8 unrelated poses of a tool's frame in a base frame.
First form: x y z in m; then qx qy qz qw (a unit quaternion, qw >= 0).
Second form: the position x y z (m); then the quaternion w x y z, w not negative. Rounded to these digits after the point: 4 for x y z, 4 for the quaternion.
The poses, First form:
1: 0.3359 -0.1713 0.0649 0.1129 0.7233 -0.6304 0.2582
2: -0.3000 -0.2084 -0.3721 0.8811 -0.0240 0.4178 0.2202
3: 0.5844 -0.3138 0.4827 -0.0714 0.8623 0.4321 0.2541
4: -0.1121 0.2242 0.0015 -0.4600 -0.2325 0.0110 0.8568
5: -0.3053 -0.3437 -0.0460 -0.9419 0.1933 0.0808 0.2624
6: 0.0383 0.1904 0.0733 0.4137 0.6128 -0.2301 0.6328
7: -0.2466 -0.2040 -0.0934 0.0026 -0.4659 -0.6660 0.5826
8: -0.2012 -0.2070 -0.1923 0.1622 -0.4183 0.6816 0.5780
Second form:
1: 0.3359 -0.1713 0.0649 0.2582 0.1129 0.7233 -0.6304
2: -0.3000 -0.2084 -0.3721 0.2202 0.8811 -0.0240 0.4178
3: 0.5844 -0.3138 0.4827 0.2541 -0.0714 0.8623 0.4321
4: -0.1121 0.2242 0.0015 0.8568 -0.4600 -0.2325 0.0110
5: -0.3053 -0.3437 -0.0460 0.2624 -0.9419 0.1933 0.0808
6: 0.0383 0.1904 0.0733 0.6328 0.4137 0.6128 -0.2301
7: -0.2466 -0.2040 -0.0934 0.5826 0.0026 -0.4659 -0.6660
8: -0.2012 -0.2070 -0.1923 0.5780 0.1622 -0.4183 0.6816
